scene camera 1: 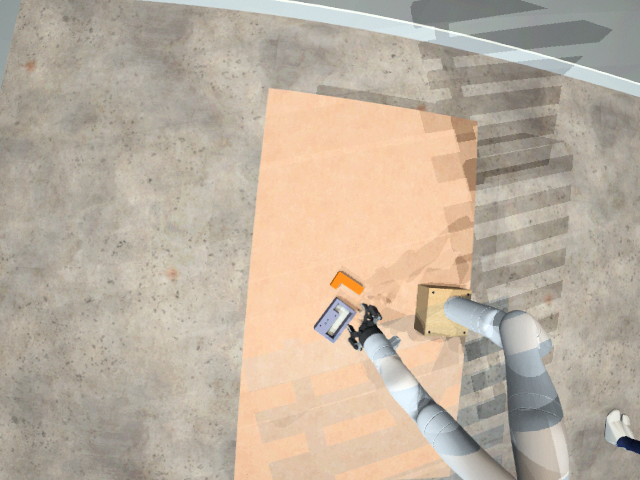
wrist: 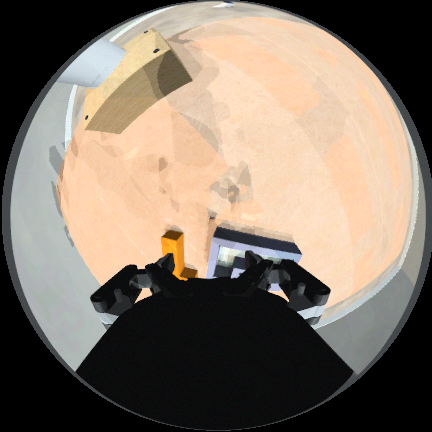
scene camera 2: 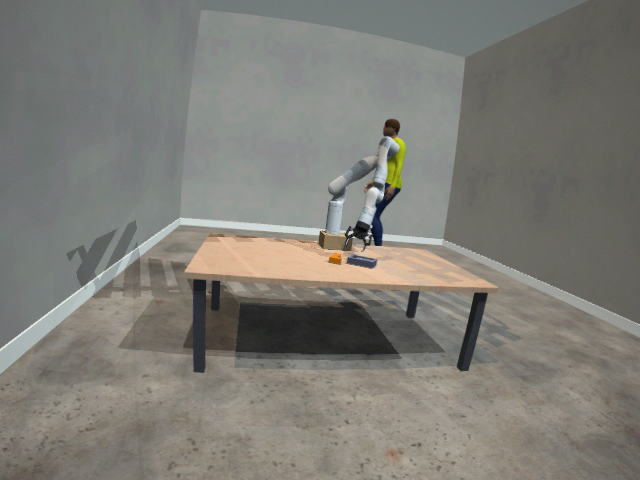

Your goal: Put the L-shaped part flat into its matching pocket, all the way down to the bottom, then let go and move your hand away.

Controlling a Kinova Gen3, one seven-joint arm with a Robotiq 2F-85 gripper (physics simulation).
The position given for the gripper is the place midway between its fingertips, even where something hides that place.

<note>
The gripper [scene camera 1: 355, 314] is open, holding nothing. Also in view: an orange L-shaped part [wrist: 171, 241]. Also in view: a pocket block [scene camera 1: 337, 316].
The gripper is seen too in the wrist view [wrist: 209, 259]. The pocket block also shows in the wrist view [wrist: 226, 256].
</note>
